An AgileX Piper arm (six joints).
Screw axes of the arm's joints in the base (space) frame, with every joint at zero. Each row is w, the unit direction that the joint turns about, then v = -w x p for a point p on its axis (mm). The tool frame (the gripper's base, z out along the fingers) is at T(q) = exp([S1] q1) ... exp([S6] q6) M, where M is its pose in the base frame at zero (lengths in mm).
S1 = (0, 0, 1, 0.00, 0.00, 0.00)
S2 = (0, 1, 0, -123.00, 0.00, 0.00)
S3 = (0, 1, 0, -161.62, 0.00, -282.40)
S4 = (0.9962, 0, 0.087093, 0.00, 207.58, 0.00)
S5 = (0, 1, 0, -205.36, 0.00, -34.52)
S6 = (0.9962, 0, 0.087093, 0.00, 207.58, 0.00)
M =
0.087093 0 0.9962 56.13
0 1 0 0.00
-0.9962 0 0.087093 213.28
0 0 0 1
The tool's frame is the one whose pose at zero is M.
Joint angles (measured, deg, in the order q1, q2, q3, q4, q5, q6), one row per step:
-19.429, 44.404, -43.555, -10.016, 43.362, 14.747
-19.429, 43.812, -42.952, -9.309, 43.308, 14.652
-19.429, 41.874, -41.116, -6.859, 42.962, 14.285
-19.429, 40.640, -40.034, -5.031, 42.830, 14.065
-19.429, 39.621, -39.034, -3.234, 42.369, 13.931
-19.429, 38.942, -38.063, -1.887, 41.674, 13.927
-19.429, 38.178, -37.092, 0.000, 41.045, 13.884
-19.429, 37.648, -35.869, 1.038, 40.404, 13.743
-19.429, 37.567, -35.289, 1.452, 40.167, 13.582
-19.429, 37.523, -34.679, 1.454, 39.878, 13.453
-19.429, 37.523, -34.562, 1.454, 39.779, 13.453
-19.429, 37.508, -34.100, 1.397, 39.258, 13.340
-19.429, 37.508, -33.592, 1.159, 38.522, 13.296
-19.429, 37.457, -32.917, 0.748, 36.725, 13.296
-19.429, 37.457, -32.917, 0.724, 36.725, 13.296
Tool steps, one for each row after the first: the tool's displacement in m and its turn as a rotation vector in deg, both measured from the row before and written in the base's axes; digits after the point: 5 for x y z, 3 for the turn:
-0.00187, 0.00148, -0.00194, 0.585, -0.239, 0.119
-0.00575, 0.00488, -0.00550, 1.896, -1.103, 0.456
-0.00354, 0.00335, -0.00322, 1.467, -0.801, 0.288
-0.00245, 0.00295, -0.00286, 1.431, -1.006, 0.254
-0.00127, 0.00201, -0.00313, 1.128, -0.824, 0.134
-0.00141, 0.00261, -0.00302, 1.602, -1.012, 0.168
-0.00104, 0.00150, -0.00491, 0.888, -0.259, 0.144
-0.00008, 0.00047, -0.00278, 0.356, 0.150, 0.114
-0.00010, 0.00003, -0.00297, -0.003, 0.293, 0.071
0.00004, -0.00002, -0.00053, 0.006, 0.017, -0.003
0.00021, -0.00015, -0.00191, -0.163, -0.023, 0.054
0.00036, -0.00040, -0.00194, -0.333, -0.125, 0.005
0.00100, -0.00081, -0.00142, -0.777, -0.969, -0.035
-0.00001, -0.00002, 0.00000, -0.023, 0.008, 0.000

